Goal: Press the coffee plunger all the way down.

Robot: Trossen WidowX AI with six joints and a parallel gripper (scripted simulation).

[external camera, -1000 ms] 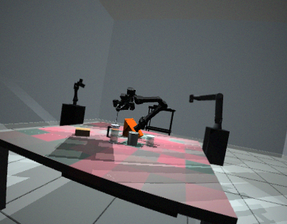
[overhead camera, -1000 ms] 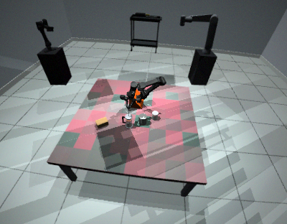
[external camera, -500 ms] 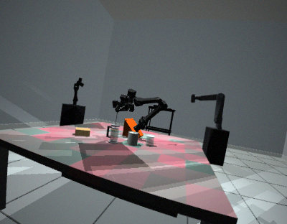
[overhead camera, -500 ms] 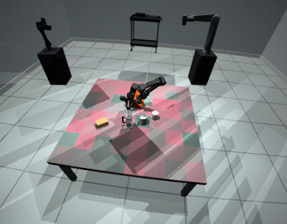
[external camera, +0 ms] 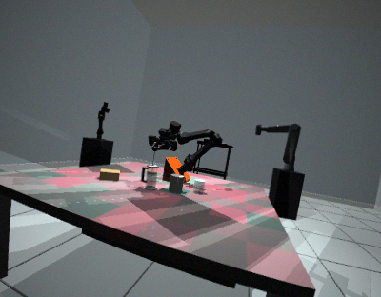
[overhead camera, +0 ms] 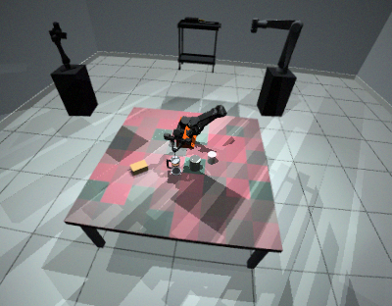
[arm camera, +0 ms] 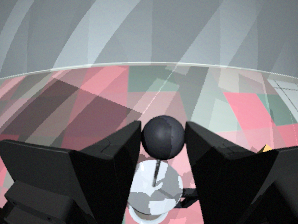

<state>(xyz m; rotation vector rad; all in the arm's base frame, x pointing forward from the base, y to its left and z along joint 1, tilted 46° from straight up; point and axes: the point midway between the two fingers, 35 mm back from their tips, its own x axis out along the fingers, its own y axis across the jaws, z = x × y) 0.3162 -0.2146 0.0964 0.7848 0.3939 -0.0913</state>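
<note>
Right now the coffee press is 2 cm behind my gripper tip, 1 cm to the right of it and 12 cm below it.
</note>
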